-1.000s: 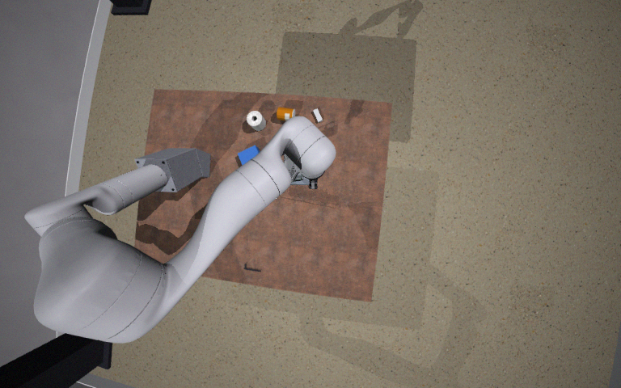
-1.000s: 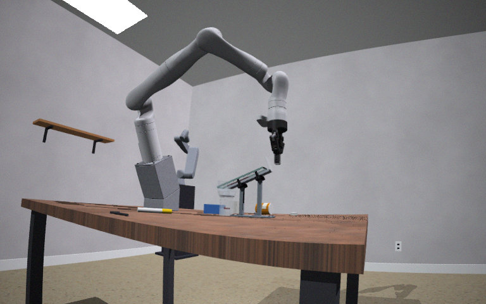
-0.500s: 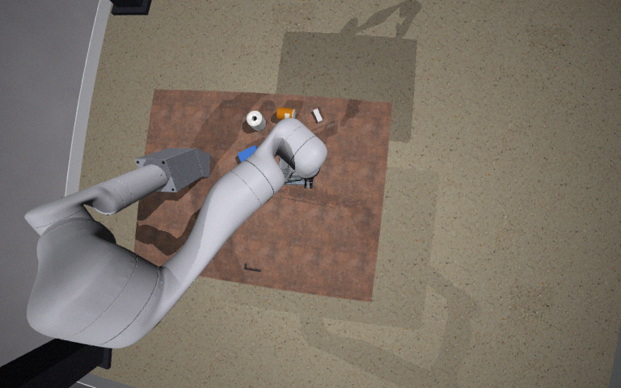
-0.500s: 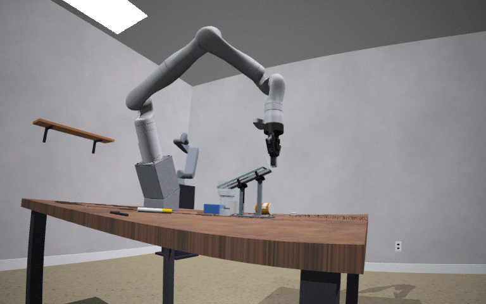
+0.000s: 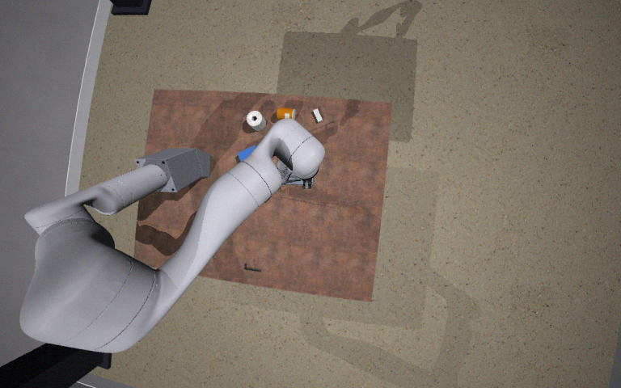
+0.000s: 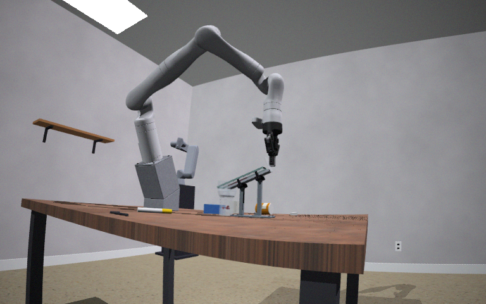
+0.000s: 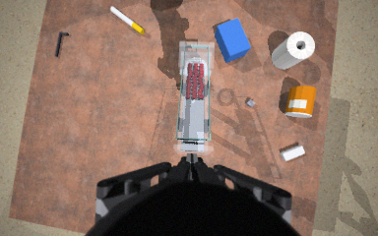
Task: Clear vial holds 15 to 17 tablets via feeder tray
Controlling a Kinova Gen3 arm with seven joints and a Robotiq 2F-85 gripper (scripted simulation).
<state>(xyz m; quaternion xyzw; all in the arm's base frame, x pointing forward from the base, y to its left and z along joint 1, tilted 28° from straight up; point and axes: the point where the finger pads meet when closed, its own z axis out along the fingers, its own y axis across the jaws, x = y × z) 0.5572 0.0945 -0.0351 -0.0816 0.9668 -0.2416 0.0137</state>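
Right now the feeder tray is 8 cm behind my hand, 5 cm below it and 1 cm to the right of it. Round my hand: small white block: 29 cm to the left, 20 cm below, 2 cm behind; clear vial: 18 cm behind, 16 cm below, 3 cm to the right; small grey piece: 20 cm below, 15 cm to the left, 14 cm behind.
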